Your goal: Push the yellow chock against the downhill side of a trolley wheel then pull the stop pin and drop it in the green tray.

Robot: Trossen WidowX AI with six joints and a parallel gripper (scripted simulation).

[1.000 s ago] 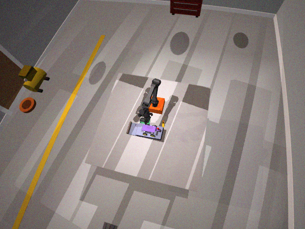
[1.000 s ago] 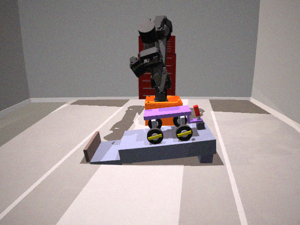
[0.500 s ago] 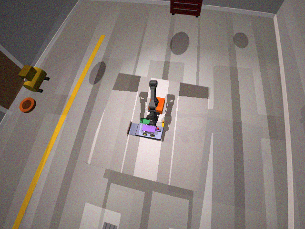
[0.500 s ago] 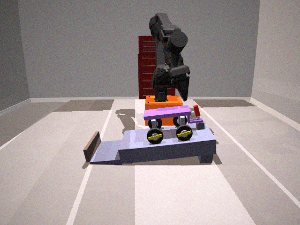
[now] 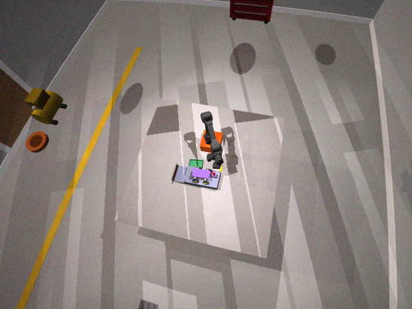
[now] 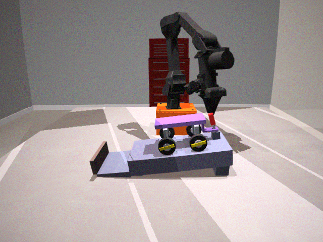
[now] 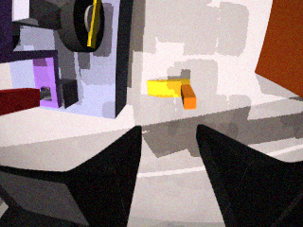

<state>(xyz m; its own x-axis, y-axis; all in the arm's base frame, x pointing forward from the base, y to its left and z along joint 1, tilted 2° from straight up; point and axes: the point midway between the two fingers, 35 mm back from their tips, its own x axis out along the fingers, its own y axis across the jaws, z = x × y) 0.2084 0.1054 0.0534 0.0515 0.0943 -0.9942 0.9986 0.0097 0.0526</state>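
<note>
Right now the yellow chock is 10 mm to the left of my gripper tip and 110 mm below it. Round my gripper tip: purple trolley (120 mm ahead, 130 mm to the right, 20 mm below); ramp (120 mm ahead, 130 mm to the right, 90 mm below); red-headed stop pin (110 mm ahead, 20 mm to the right).
</note>
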